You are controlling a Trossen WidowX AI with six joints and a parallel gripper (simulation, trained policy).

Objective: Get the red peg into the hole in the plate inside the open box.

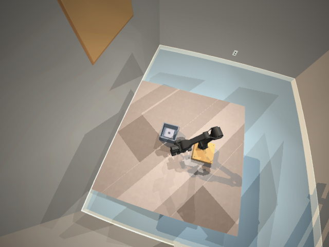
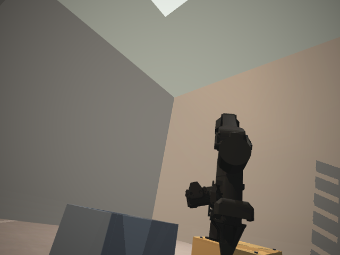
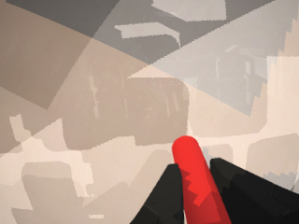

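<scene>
Now: the pale plate 160 mm ahead of my gripper tip and 130 mm to the right of it. Also, from my gripper tip: red peg 10 mm above; then grey box 160 mm ahead, 130 mm to the right, 20 mm below.
</scene>
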